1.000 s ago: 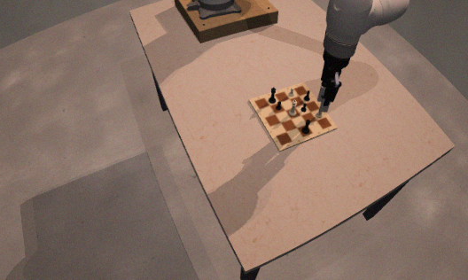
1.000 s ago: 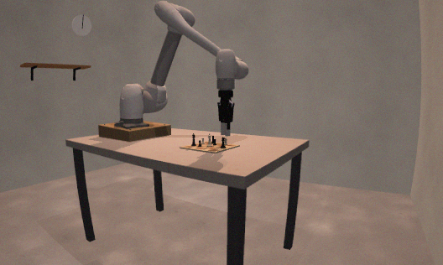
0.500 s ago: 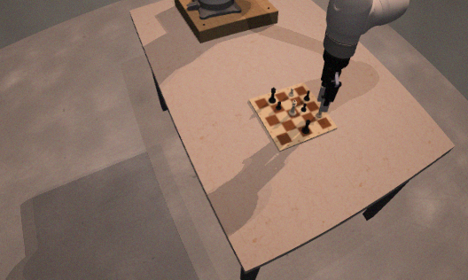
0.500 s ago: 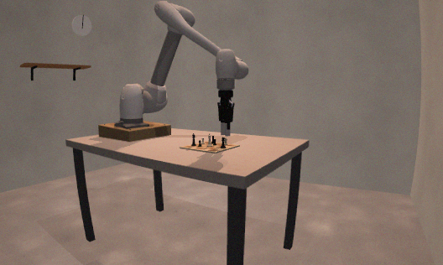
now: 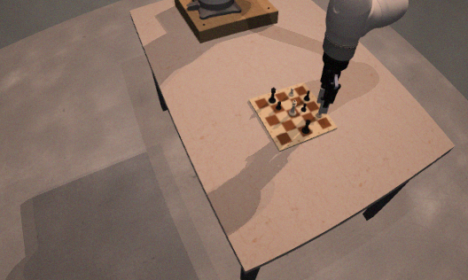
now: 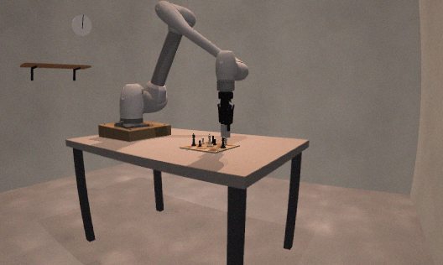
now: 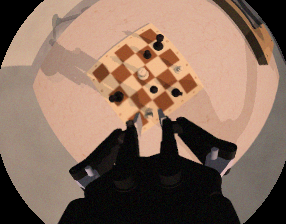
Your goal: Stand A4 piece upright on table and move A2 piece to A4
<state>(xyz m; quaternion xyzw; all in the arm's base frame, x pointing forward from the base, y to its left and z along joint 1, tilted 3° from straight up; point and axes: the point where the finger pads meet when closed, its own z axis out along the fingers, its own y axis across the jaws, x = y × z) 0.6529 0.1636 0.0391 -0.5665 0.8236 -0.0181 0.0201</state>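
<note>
Right now my hand is 3 cm past the chessboard, 8 cm to the left of it and 8 cm above it. Round my hand: small white piece 11 cm behind, 5 cm to the right, 6 cm below.
</note>
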